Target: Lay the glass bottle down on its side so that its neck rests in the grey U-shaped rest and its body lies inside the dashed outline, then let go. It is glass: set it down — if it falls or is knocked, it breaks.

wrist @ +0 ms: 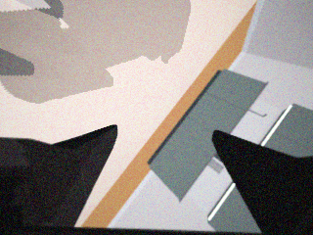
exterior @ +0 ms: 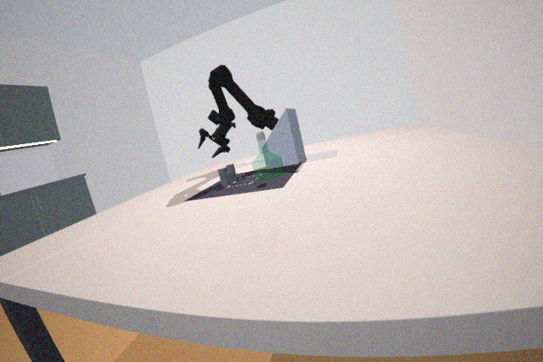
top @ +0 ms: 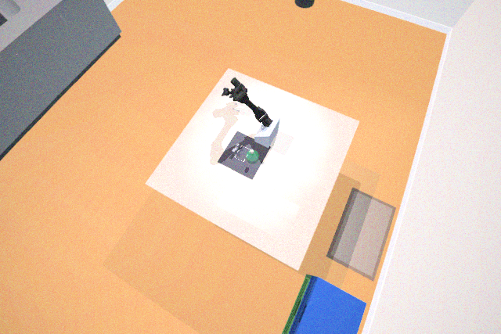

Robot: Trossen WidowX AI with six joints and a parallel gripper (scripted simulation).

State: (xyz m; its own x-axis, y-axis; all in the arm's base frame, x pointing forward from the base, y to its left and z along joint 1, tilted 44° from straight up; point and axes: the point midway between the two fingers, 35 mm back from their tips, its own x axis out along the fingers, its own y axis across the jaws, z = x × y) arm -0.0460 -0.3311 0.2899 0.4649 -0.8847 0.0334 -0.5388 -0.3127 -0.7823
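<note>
Now: gripper tip 31 cm short of the green glass bottle, 49 cm to the right of it and 1 cm above it. The rest, counted from my gripper tip: dark grey mat 31 cm ahead, 42 cm to the left, 10 cm below.
</note>
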